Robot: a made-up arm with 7 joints. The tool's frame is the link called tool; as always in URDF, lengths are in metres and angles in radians. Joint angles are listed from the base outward.
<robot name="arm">
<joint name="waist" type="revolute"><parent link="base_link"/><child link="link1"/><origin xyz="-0.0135 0.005 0.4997" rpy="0 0 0"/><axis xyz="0 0 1"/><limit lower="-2.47" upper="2.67"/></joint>
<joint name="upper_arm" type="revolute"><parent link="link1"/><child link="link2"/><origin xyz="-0.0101 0.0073 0.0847" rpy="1.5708 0 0"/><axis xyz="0 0 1"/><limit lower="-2.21" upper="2.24"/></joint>
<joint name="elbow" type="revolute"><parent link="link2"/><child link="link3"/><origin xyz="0.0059 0.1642 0.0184" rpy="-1.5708 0 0"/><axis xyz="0 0 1"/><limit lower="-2.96" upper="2.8"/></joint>
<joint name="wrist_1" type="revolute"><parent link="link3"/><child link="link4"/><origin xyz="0.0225 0.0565 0.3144" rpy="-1.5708 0 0"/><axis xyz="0 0 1"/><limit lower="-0.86" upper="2.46"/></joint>
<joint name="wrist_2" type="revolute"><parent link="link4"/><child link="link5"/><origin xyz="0.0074 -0.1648 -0.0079" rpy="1.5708 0 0"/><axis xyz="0 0 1"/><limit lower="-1.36" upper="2.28"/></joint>
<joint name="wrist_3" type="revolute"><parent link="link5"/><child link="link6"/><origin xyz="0.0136 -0.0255 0.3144" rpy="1.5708 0 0"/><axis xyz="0 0 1"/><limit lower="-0.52" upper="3.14"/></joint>
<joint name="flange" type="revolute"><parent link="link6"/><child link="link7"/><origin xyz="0.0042 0.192 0.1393" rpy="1.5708 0 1.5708"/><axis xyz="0 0 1"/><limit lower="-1.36" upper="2.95"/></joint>
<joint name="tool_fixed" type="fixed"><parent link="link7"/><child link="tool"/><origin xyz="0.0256 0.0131 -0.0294" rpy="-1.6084 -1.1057 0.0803"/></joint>
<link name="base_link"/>
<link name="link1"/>
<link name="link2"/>
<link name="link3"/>
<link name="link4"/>
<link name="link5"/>
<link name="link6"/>
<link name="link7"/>
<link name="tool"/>
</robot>
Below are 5 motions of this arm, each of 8 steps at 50 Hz.
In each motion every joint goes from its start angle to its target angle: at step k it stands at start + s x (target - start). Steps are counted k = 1, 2, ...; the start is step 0. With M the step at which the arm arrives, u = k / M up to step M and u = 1 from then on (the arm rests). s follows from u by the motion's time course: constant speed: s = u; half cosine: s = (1 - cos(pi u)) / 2; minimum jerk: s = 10 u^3 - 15 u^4 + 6 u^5.
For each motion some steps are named. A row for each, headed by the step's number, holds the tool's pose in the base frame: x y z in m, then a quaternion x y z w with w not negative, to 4 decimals.
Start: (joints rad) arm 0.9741 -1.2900 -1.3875 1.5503 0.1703 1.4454 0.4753
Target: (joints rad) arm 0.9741 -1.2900 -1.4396 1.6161 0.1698 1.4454 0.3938
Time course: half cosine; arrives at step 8
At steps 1, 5, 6, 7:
1: 0.7576 0.1906 0.8308 0.4361 -0.1623 -0.1337 0.8750
5: 0.7477 0.1696 0.8408 0.4057 -0.1662 -0.1501 0.8862
6: 0.7451 0.1645 0.8433 0.3982 -0.1671 -0.1543 0.8887
7: 0.7433 0.1610 0.8450 0.3932 -0.1676 -0.1571 0.8903

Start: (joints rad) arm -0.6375 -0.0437 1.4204 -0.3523 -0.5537 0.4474 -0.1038
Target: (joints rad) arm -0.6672 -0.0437 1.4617 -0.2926 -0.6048 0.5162 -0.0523
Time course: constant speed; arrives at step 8
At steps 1, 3, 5, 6, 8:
1: -0.2155 -0.3189 1.6284 0.6795 -0.3626 0.4055 0.4923
3: -0.2136 -0.3134 1.6307 0.6798 -0.3657 0.4042 0.4906
5: -0.2118 -0.3077 1.6330 0.6801 -0.3688 0.4030 0.4889
6: -0.2109 -0.3048 1.6342 0.6801 -0.3703 0.4025 0.4881
8: -0.2090 -0.2989 1.6364 0.6801 -0.3734 0.4017 0.4865

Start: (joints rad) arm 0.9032 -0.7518 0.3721 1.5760 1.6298 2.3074 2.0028
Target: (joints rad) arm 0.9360 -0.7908 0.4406 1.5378 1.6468 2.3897 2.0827
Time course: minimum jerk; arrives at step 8
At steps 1, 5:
1: 0.1917 0.4117 0.5430 -0.5852 0.2879 0.5157 0.5556
5: 0.1600 0.4315 0.5447 -0.5624 0.2977 0.5192 0.5705

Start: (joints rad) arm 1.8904 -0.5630 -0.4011 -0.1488 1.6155 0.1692 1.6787
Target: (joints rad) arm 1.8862 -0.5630 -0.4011 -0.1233 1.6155 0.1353 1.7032
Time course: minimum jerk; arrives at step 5
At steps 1, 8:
1: -0.1946 0.6924 1.4893 0.2461 0.9320 -0.2536 0.0810
8: -0.1950 0.7057 1.4793 0.2466 0.9246 -0.2726 0.1002

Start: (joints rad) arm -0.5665 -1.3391 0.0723 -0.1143 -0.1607 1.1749 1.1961
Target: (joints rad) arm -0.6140 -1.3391 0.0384 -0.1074 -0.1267 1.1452 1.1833
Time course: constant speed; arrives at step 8
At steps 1, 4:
1: 0.6642 -0.6009 1.0176 0.8414 -0.4994 -0.0495 0.2007
4: 0.6564 -0.6144 1.0162 0.8371 -0.5049 -0.0580 0.2023

